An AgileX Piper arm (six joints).
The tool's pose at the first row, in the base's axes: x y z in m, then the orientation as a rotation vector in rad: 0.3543, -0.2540, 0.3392, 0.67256, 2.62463, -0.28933
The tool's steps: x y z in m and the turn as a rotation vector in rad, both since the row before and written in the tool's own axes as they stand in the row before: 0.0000, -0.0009, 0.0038, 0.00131, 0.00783, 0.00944; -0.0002, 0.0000, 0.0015, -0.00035, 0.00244, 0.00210; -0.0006, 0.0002, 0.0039, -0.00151, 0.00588, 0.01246; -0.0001, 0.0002, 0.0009, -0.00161, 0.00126, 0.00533; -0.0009, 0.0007, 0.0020, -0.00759, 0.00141, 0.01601; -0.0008, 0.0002, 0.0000, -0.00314, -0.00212, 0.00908; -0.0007, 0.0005, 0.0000, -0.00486, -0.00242, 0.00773; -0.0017, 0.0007, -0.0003, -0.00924, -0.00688, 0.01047; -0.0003, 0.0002, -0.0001, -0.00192, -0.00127, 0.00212; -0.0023, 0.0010, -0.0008, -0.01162, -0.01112, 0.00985; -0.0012, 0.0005, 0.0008, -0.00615, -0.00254, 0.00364; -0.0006, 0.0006, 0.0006, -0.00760, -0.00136, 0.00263; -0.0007, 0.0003, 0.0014, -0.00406, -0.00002, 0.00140
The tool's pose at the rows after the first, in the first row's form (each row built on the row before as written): 0.3551, -0.2559, 0.3359, 0.68768, 2.62819, -0.28621; 0.3558, -0.2564, 0.3346, 0.69106, 2.62961, -0.28447; 0.3577, -0.2576, 0.3313, 0.70858, 2.62987, -0.27721; 0.3582, -0.2577, 0.3305, 0.71536, 2.62872, -0.27317; 0.3599, -0.2581, 0.3290, 0.73401, 2.62280, -0.25804; 0.3606, -0.2583, 0.3293, 0.74402, 2.61668, -0.25190; 0.3614, -0.2582, 0.3296, 0.75158, 2.61072, -0.24397; 0.3630, -0.2583, 0.3306, 0.75974, 2.59903, -0.23088; 0.3633, -0.2582, 0.3308, 0.76140, 2.59677, -0.22813; 0.3653, -0.2582, 0.3325, 0.76655, 2.58111, -0.21356; 0.3668, -0.2586, 0.3323, 0.76823, 2.57662, -0.20526; 0.3678, -0.2585, 0.3320, 0.76843, 2.57353, -0.19500; 0.3690, -0.2589, 0.3311, 0.76873, 2.57253, -0.18929
